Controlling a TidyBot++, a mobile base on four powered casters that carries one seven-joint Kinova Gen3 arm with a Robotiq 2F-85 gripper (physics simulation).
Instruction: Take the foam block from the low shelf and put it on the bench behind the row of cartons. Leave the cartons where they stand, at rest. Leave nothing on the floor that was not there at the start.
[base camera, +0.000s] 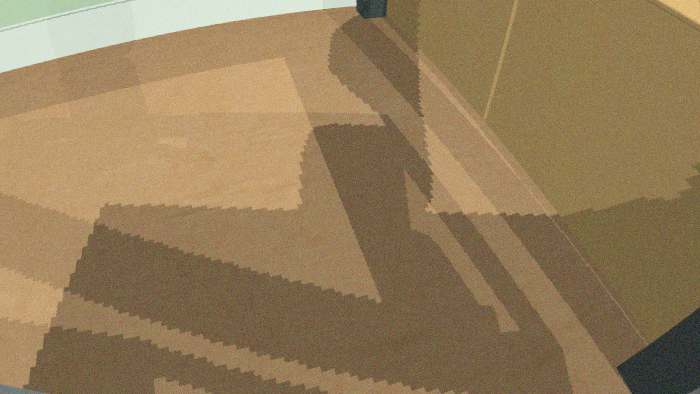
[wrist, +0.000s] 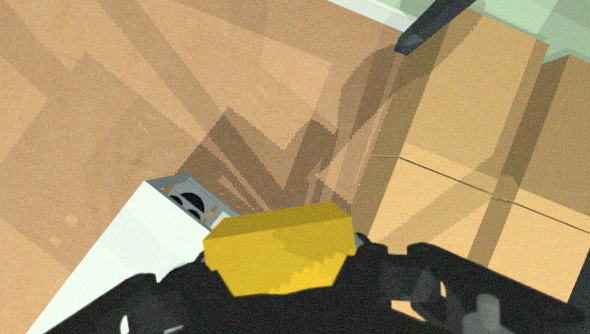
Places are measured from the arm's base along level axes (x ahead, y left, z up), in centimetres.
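Pixels of known places: gripper, between the fingertips: (wrist: 284, 249).
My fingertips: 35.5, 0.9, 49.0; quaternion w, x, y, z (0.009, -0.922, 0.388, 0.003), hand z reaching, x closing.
Note:
Behind a point stands the place of what it marks, as x, y, z.
My gripper (wrist: 284, 249) {35.5, 0.9, 49.0} is shut on the yellow foam block (wrist: 277, 260) {36.1, 1.7, 53.5}, which sits between the two black fingers at the bottom of the wrist view. The block is held in the air, apart from the tan panels to its right. Large tan box-like faces (wrist: 450, 105) {78.3, -22.7, -12.6} (base camera: 575, 100) {45.3, -24.7, -26.2} with thin seams stand at the right in both views. I cannot tell for sure which of them are cartons and which belong to the bench. The low shelf does not show in either view. The gripper does not show in the base camera view.
A dark post (wrist: 412, 40) {94.0, -5.0, -28.2} (base camera: 371, 7) {94.0, -4.7, -37.2} stands at the far corner of the tan faces. Another dark piece (base camera: 667, 357) {19.3, -27.3, -33.1} is at the lower right. The robot's white base (wrist: 125, 250) {-0.3, 18.6, -1.4} is at the lower left. Shadows cross the wooden floor (wrist: 150, 75) {31.6, 58.1, -39.7} (base camera: 200, 150) {50.4, 19.4, -39.7}. A pale wall strip runs behind.

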